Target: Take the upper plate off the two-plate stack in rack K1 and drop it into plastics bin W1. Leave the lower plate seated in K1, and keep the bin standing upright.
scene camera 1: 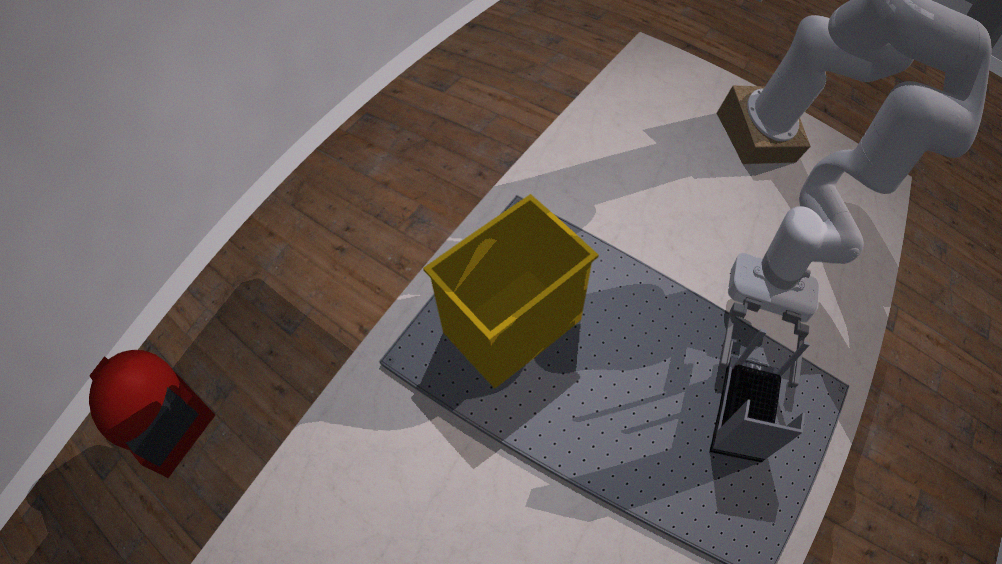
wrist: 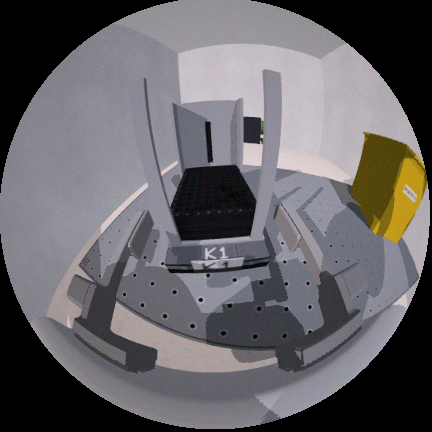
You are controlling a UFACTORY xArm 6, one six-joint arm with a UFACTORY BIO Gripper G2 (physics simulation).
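Frame: origin at the arm's base, x ahead, y left, z up, level; millimetres.
Seen in the pictures: hand at its tool point: point(scene camera 1: 761, 364) point(wrist: 212, 230); arm's base at its link origin: point(scene camera 1: 772, 115).
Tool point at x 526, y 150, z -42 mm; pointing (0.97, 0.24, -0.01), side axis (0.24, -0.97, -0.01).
Pixels of each thing's middle, then the offset from my tool point to it. Level surfaces: height alone.
- Rack K1 at the middle of its body: point(wrist: 209, 160) point(scene camera 1: 762, 393) dx +63, dy +15, dz +34 mm
- gridded upper plate at the middle of its body: point(wrist: 211, 187) point(scene camera 1: 752, 408) dx +73, dy +18, dz -3 mm
- yellow plastics bin W1 at the middle of its body: point(scene camera 1: 512, 296) point(wrist: 387, 183) dx +126, dy -379, dz +47 mm
- grey perforated board at its surface level: dz -42 mm
- pale table at its surface level: dz -55 mm
Rack K1 point(scene camera 1: 744, 439) point(wrist: 272, 125) is a grey holder with upright corner posts and a K1 label. The black stack sits inside it; the gridded upper plate point(scene camera 1: 755, 392) point(wrist: 215, 187) is on top. The boundary with the lower plate is too dark to tell. My gripper point(scene camera 1: 759, 390) point(wrist: 215, 231) is open and empty, its fingers apart on either side of the rack's near end. The wrist view does not show clearly whether they touch the rack. The yellow plastics bin W1 point(scene camera 1: 462, 336) point(wrist: 380, 185) stands upright, to the left in the scene view and right in the wrist view.
The rack and bin stand on a grey perforated board point(scene camera 1: 603, 413) point(wrist: 175, 305) on a pale table point(scene camera 1: 336, 497). The rack's posts rise beside the stack, with a tall walled part at its far end. A red helmet-like object point(scene camera 1: 133, 392) is beyond the table's left side.
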